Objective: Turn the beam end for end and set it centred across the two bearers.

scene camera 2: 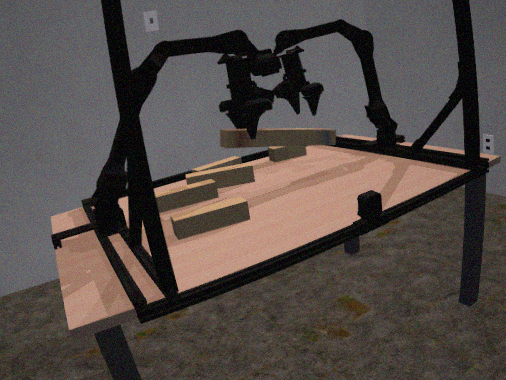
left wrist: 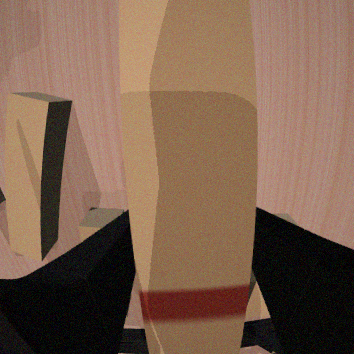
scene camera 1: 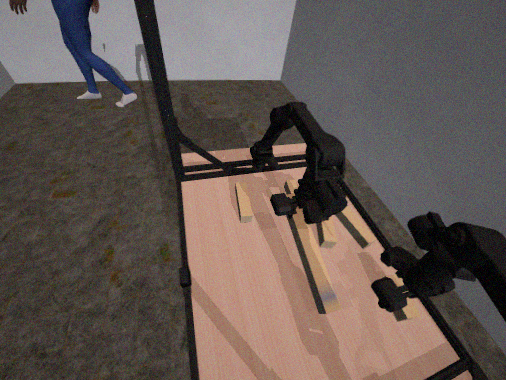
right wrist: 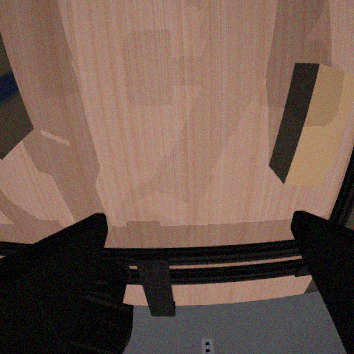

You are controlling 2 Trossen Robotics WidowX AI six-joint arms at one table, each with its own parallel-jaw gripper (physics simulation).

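Seen in the pictures: left gripper, fingertip midpoint: [scene camera 2: 248, 138] [left wrist: 188, 214] [scene camera 1: 296, 216]; right gripper, fingertip midpoint: [scene camera 2: 306, 114] [right wrist: 201, 222]; left arm's base, link origin: [scene camera 2: 112, 230] [scene camera 1: 258, 164]; right arm's base, link origin: [scene camera 2: 387, 146] [right wrist: 111, 270].
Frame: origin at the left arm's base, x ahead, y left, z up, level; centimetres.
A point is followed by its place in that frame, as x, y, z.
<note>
The beam [scene camera 1: 314, 267] {55.4, -2.4, 12.6} [scene camera 2: 290, 136] {50.6, -3.4, 11.7} [left wrist: 205, 175] {42.0, -1.6, 15.2} [right wrist: 12, 117] {64.1, 0.7, 8.2} is a long pale wooden bar held level above the table. It has a red band [left wrist: 195, 304] {36.8, -1.1, 16.2} towards the left gripper's end and a blue band [scene camera 1: 327, 296] {62.8, -1.8, 11.2} [right wrist: 6, 89] {62.1, 0.8, 8.1} near the other. My left gripper [scene camera 1: 300, 212] {39.4, -1.1, 13.3} [scene camera 2: 252, 134] {39.4, -1.1, 13.3} [left wrist: 188, 214] {39.4, -1.1, 13.3} is shut on the beam. My right gripper [scene camera 1: 407, 292] [scene camera 2: 306, 112] {68.8, 13.4, 13.9} [right wrist: 201, 222] {68.8, 13.4, 13.9} is open and empty, off to one side of the beam's blue end. Several wooden blocks lie on the table; I cannot tell which are the two bearers.
One block [scene camera 1: 244, 200] {22.1, -12.6, 2.5} [scene camera 2: 212, 218] {20.5, -14.9, 0.8} lies apart at the left in scene camera 1. Others [scene camera 1: 327, 237] {44.4, 12.3, 3.1} [scene camera 1: 362, 235] {46.5, 26.8, 2.4} [scene camera 2: 187, 195] {23.0, 7.3, 0.8} [scene camera 2: 222, 176] {36.7, 13.8, 1.5} lie near the left arm. A short block [scene camera 1: 410, 313] {73.1, 25.4, 2.8} [scene camera 2: 287, 153] {66.7, 24.5, 0.2} [right wrist: 320, 130] {68.0, 26.5, 2.8} lies near the right gripper. Black rails [scene camera 2: 270, 272] {20.4, -38.0, -3.5} edge the table.
</note>
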